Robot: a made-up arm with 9 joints. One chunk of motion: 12 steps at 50 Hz.
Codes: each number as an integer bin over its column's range. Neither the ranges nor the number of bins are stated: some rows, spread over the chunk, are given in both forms.
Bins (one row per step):
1: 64 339 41 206 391 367 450 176 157
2: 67 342 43 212 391 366 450 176 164
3: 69 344 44 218 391 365 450 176 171
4: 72 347 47 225 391 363 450 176 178
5: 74 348 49 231 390 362 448 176 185
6: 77 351 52 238 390 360 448 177 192
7: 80 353 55 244 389 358 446 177 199
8: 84 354 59 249 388 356 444 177 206
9: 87 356 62 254 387 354 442 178 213
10: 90 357 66 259 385 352 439 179 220
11: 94 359 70 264 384 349 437 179 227
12: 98 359 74 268 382 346 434 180 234
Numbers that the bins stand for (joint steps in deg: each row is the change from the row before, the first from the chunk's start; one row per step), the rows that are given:
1: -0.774 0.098 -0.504 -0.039 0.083 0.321 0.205 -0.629 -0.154
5: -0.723 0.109 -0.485 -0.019 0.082 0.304 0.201 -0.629 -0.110
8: -0.673 0.116 -0.461 -0.005 0.080 0.284 0.195 -0.622 -0.077
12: -0.601 0.122 -0.426 0.010 0.074 0.251 0.179 -0.602 -0.034
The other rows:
2: -0.759 0.102 -0.499 -0.034 0.083 0.318 0.205 -0.629 -0.143
3: -0.749 0.104 -0.497 -0.029 0.083 0.314 0.205 -0.629 -0.132
4: -0.734 0.107 -0.490 -0.024 0.083 0.308 0.205 -0.629 -0.121
6: -0.708 0.112 -0.478 -0.014 0.082 0.298 0.201 -0.622 -0.099
7: -0.693 0.114 -0.471 -0.009 0.081 0.291 0.198 -0.622 -0.088
9: -0.657 0.118 -0.454 -0.001 0.079 0.278 0.192 -0.616 -0.067
10: -0.642 0.119 -0.445 0.003 0.077 0.271 0.187 -0.609 -0.056
11: -0.622 0.122 -0.436 0.007 0.076 0.261 0.184 -0.609 -0.045

